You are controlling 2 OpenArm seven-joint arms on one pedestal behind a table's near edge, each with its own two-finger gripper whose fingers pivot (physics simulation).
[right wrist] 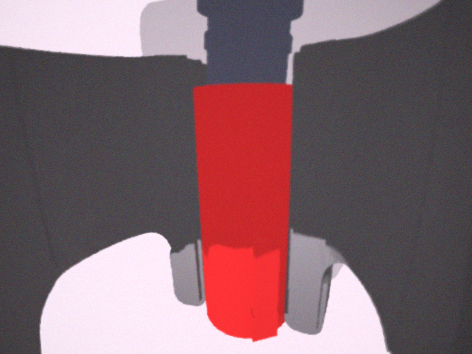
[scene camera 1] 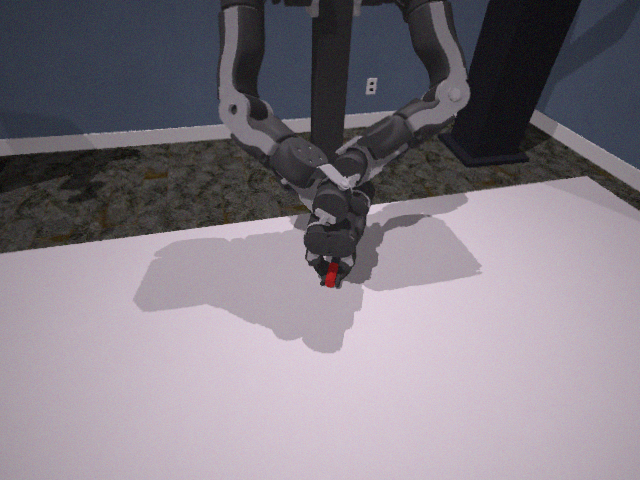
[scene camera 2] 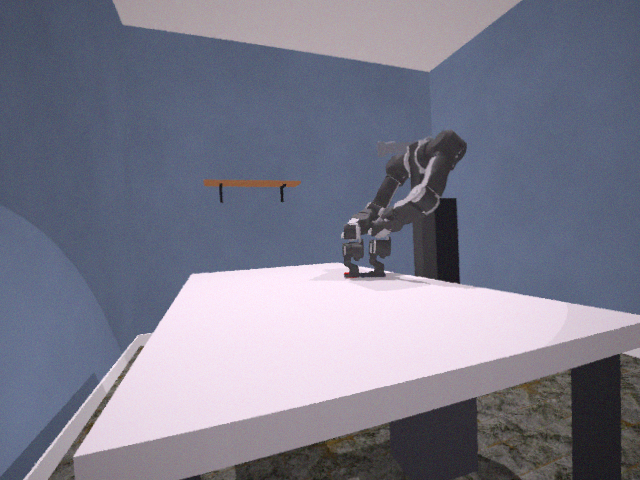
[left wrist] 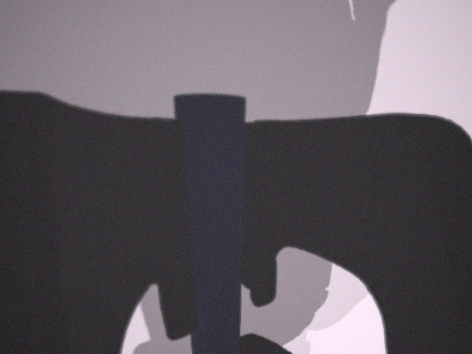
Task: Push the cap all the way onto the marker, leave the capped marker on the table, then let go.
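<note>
The red cap (scene camera 1: 331, 275) (scene camera 2: 346, 274) (right wrist: 245, 165) is in my right gripper (scene camera 1: 330, 282) (scene camera 2: 352, 274) (right wrist: 246, 282), which is shut on it. The dark blue marker (scene camera 2: 366, 274) (left wrist: 216, 200) (right wrist: 247, 62) is in line with the cap, its front end inside the cap's mouth. In the right wrist view, a narrower stretch of marker shows between the cap's rim and a wider collar. My left gripper (scene camera 2: 379, 274) (left wrist: 217, 305) is shut on the marker; the right arm mostly hides it in scene camera 1. Both lie level, low at the table top; contact is unclear.
The white table (scene camera 1: 330, 403) (scene camera 2: 289, 351) carries the arms' shadows. The two forearms cross close together above its near edge, beside the pedestal (scene camera 1: 330, 77). A wall shelf (scene camera 2: 251, 182) and a dark column (scene camera 1: 516, 77) stand away from the grippers.
</note>
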